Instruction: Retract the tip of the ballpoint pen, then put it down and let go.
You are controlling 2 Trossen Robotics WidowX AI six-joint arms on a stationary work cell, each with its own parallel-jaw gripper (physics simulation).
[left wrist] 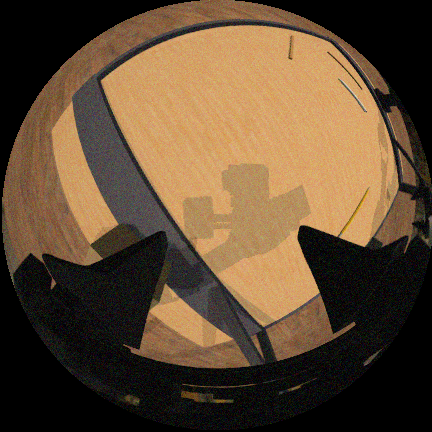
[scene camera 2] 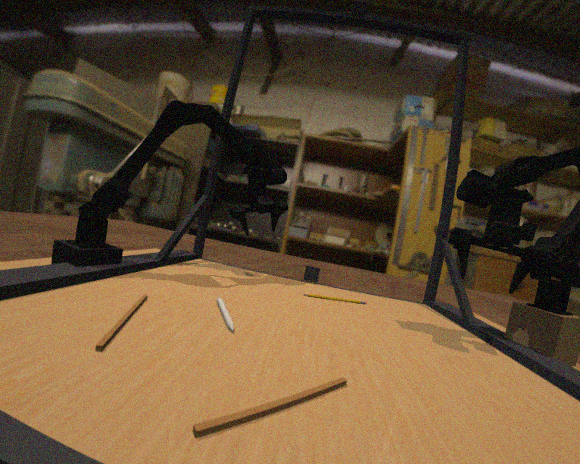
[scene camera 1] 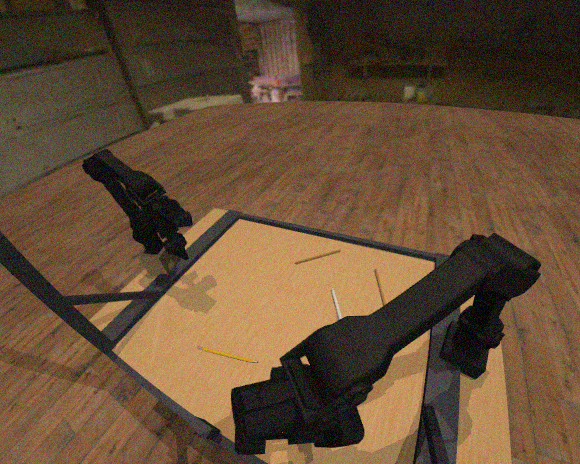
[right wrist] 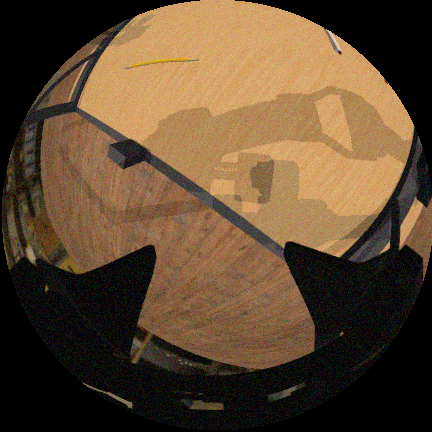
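Pixels of known places: left gripper, fingertip midpoint: (left wrist: 234,235) (scene camera 2: 485,286) (scene camera 1: 184,252); right gripper, fingertip midpoint: (left wrist: 411,210) (scene camera 2: 260,233) (scene camera 1: 288,446) (right wrist: 221,251); left arm's base, origin of the base link: (scene camera 2: 548,310) (scene camera 1: 155,248); right arm's base, origin of the base link: (scene camera 2: 89,244) (scene camera 1: 467,343).
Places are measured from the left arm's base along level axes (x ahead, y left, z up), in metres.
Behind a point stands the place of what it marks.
Observation:
A white ballpoint pen (scene camera 1: 335,303) {z -0.093, x 0.663, y -0.100 m} (scene camera 2: 225,315) {z -0.094, x 0.665, y -0.082 m} (left wrist: 353,95) {z -0.098, x 0.662, y -0.106 m} (right wrist: 333,41) lies on the wooden table top (scene camera 1: 260,285) {z -0.104, x 0.411, y -0.044 m} (scene camera 2: 390,425) {z -0.104, x 0.490, y 0.131 m}; the right arm hides its near end in scene camera 1. It is too small to tell whether its tip is out. My right gripper (scene camera 2: 260,231) {z 0.035, x 0.604, y -0.490 m} (right wrist: 221,251) {z 0.035, x 0.604, y -0.490 m} is open and empty, raised near the table's far edge in scene camera 2, apart from the pen. My left gripper (scene camera 1: 168,254) (scene camera 2: 487,285) {z 0.028, x 0.167, y -0.041 m} (left wrist: 234,235) {z 0.028, x 0.167, y -0.041 m} is open and empty, raised near the table's left edge in scene camera 1, far from the pen.
A yellow pencil (scene camera 1: 227,354) {z -0.097, x 0.385, y -0.296 m} (scene camera 2: 335,299) {z -0.100, x 0.382, y -0.293 m} (left wrist: 355,212) {z -0.097, x 0.373, y -0.294 m} (right wrist: 162,61) {z -0.100, x 0.404, y -0.302 m} lies near the right gripper's side. One brown stick (scene camera 1: 317,257) {z -0.099, x 0.590, y 0.098 m} (scene camera 2: 270,407) {z -0.097, x 0.609, y 0.114 m} (left wrist: 291,47) {z -0.096, x 0.568, y 0.092 m} and another brown stick (scene camera 1: 380,287) {z -0.097, x 0.802, y -0.028 m} (scene camera 2: 121,322) {z -0.096, x 0.798, y -0.008 m} (left wrist: 345,70) {z -0.101, x 0.800, y -0.035 m} lie around the pen. A dark frame post (scene camera 2: 452,150) {z 0.455, x 0.006, y -0.353 m} rises at a table corner.

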